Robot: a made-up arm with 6 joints.
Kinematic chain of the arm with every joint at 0, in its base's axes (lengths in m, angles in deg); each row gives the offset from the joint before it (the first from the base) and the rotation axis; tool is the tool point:
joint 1: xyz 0 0 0.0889 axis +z
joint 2: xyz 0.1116 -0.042 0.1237 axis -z
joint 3: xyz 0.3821 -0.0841 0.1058 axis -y
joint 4: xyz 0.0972 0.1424 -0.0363 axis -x
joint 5: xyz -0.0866 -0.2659 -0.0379 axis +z
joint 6: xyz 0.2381 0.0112 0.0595 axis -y
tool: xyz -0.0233 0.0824 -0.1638
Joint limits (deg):
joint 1: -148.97..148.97
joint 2: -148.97..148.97
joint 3: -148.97..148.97
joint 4: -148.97..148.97
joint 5: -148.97..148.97
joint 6: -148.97..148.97
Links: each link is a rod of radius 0.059 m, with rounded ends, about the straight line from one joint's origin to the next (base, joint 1, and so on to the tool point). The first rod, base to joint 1, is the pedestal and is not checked.
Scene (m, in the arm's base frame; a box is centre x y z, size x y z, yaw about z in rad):
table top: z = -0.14
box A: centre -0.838 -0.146 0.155 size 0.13 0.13 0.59 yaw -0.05
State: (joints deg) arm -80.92 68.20 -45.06 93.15 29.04 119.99
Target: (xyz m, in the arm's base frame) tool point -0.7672 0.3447 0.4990
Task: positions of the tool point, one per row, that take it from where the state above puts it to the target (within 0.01 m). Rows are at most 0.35 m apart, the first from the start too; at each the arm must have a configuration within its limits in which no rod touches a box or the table.
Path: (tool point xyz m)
1: -0.4785 -0.6835 0.1657
2: -0.4433 -0.8066 0.3291
3: -0.3343 -0.8559 0.5184
4: -0.1800 -0.8083 0.6877
5: -0.4611 -0.7164 0.6618
6: -0.6908 -0.5212 0.6292
7: -0.8310 -0.2503 0.5904
8: -0.8579 0.0543 0.5466
9: -0.7672 0.3448 0.4990

